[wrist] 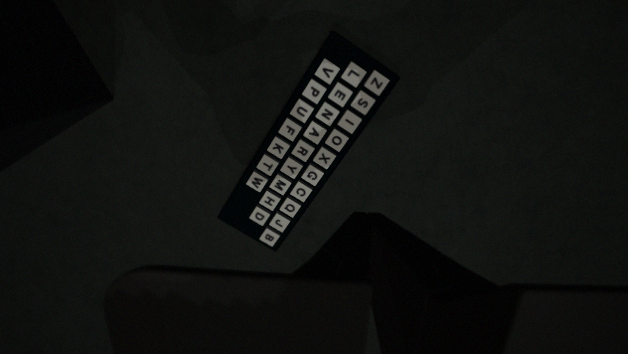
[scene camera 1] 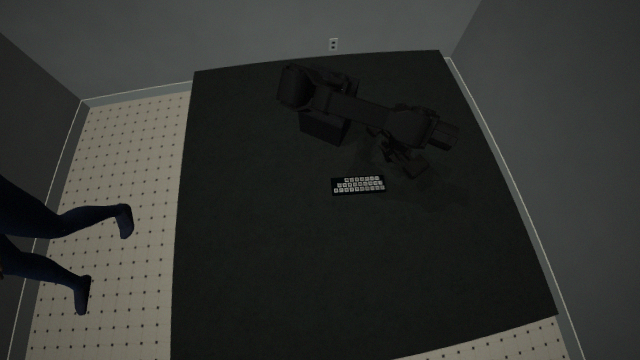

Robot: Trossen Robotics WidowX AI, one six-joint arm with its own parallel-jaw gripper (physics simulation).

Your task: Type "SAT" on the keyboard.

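Pixels of known places: gripper, fingertip midpoint: (wrist: 365, 226) (scene camera 1: 387, 161); arm's base at its link origin: (scene camera 1: 341, 88).
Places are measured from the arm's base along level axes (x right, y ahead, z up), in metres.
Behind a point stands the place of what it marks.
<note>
A small black keyboard (scene camera 1: 358, 185) @[x 0.047, y 0.276, z -0.206 m] (wrist: 310, 140) @[x 0.030, y 0.278, z -0.211 m] with white letter keys lies flat on the dark table (scene camera 1: 300, 260) @[x 0.344, y 0.432, z -0.223 m]. In the wrist view it slants from upper right to lower left. Its S key (wrist: 363, 103) @[x -0.012, y 0.313, z -0.206 m] is near the upper right end, its A key (wrist: 315, 132) @[x 0.021, y 0.281, z -0.205 m] in the middle row, and its T key (wrist: 267, 165) @[x 0.059, y 0.246, z -0.205 m] near the lower left, beside W. My gripper (scene camera 1: 391, 154) @[x -0.003, y 0.302, z -0.010 m] (wrist: 365, 226) @[x -0.003, y 0.302, z -0.010 m] is shut and empty. Its dark tips show below and right of the keyboard's B end in the wrist view. It hangs above the table; its exact height is hard to tell.
The dark arm base (scene camera 1: 322, 127) @[x 0.084, y 0.035, z -0.135 m] (wrist: 45, 85) @[x 0.018, y 0.078, z -0.156 m] stands behind the keyboard, towards the back wall (scene camera 1: 250, 35). A person's legs (scene camera 1: 75, 220) show over the tiled floor at the left. A wall (scene camera 1: 565, 125) runs along the table's right side.
</note>
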